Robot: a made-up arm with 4 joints.
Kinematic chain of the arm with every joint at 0, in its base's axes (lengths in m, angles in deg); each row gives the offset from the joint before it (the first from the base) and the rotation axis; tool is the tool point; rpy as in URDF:
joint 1: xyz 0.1 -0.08 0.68 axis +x
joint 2: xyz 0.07 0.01 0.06 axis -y
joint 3: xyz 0.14 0 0 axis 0.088 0.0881 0.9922
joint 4: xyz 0 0.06 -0.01 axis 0.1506 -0.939 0.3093
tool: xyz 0 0.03 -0.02 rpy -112.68 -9.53 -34.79
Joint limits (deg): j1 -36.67..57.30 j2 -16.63..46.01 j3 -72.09..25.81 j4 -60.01..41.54
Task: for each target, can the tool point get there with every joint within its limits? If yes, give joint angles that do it. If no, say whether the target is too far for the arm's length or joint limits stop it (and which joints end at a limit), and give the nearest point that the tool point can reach.
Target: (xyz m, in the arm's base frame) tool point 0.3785 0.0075 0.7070
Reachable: yes | joints -24.96 9.93 -51.21 -37.52
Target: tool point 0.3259 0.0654 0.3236
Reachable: no: too far | nearest point 0.3177 -0.0138 0.6085 | short by 0.296 m
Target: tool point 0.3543 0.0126 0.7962
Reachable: yes | joints -4.85 28.58 -34.06 7.09
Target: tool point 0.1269 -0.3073 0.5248
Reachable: no: joint limits stop it (at a limit: joint 1, joint 2, joint 3) | nearest point 0.2513 -0.0051 0.6352 | short by 0.345 m
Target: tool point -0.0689 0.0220 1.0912
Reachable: no: too far | nearest point 0.2565 -0.0429 0.8295 | short by 0.423 m
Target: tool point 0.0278 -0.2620 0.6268
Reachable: no: joint limits stop it (at a limit: joint 1, joint 2, joint 3, joint 4) | nearest point 0.2508 -0.1245 0.8107 | short by 0.320 m
